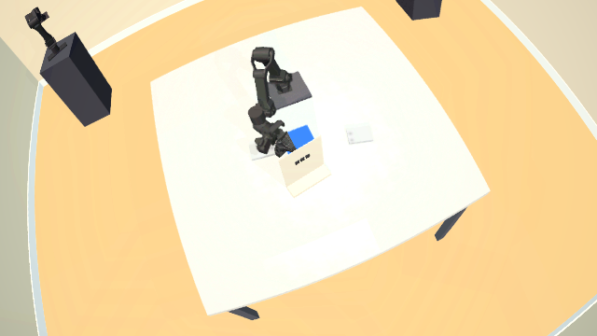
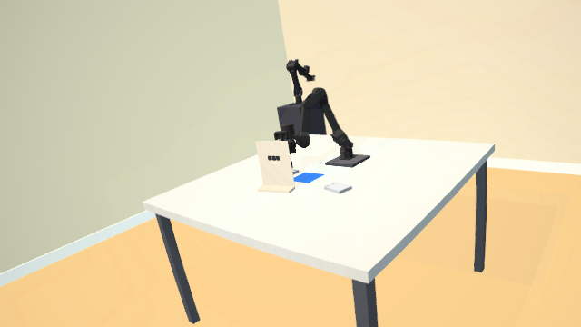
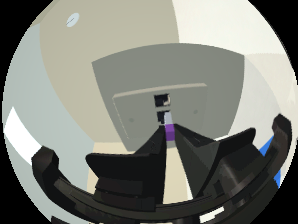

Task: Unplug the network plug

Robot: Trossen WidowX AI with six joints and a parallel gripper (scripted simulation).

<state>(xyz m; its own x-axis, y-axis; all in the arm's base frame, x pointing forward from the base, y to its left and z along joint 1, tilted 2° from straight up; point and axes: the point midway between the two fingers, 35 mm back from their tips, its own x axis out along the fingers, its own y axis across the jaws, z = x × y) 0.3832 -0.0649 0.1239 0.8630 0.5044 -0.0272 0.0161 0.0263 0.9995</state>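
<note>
Now: gripper tip 12 cm past the blue marked square, 3 cm to the right of it and 14 cm above it. Also, from my gripper tip: purple plug: 1 cm ahead; then beige upright panel: 4 cm ahead, 1 cm to the left, 4 cm below.
</note>
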